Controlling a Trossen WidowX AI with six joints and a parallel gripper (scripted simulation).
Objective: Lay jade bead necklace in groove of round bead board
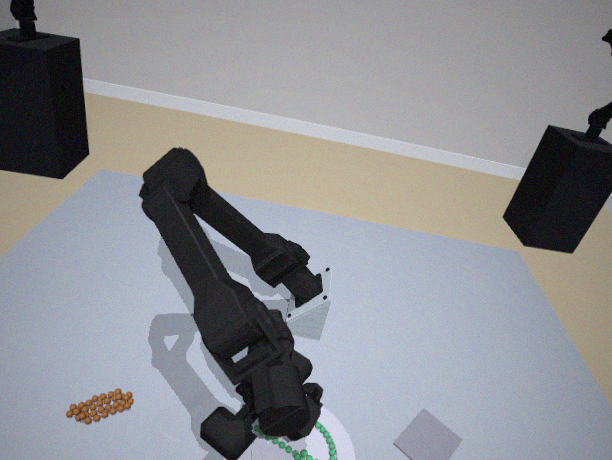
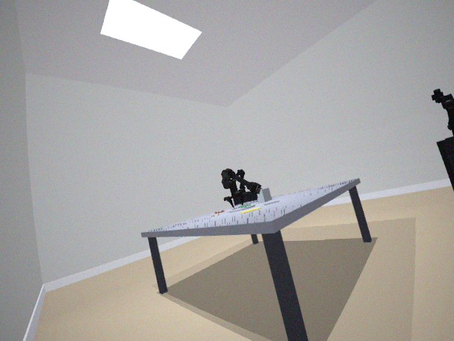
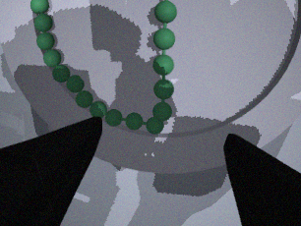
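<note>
Now: gripper tip 3 cm short of the round bead board, 6 cm to the right of it and 1 cm above it. Also, from my gripper tip: yellow strip (23 cm ahead, 28 cm to the left, 2 cm below); then flat grey square (2 cm behind, 29 cm to the left, 2 cm below).
</note>
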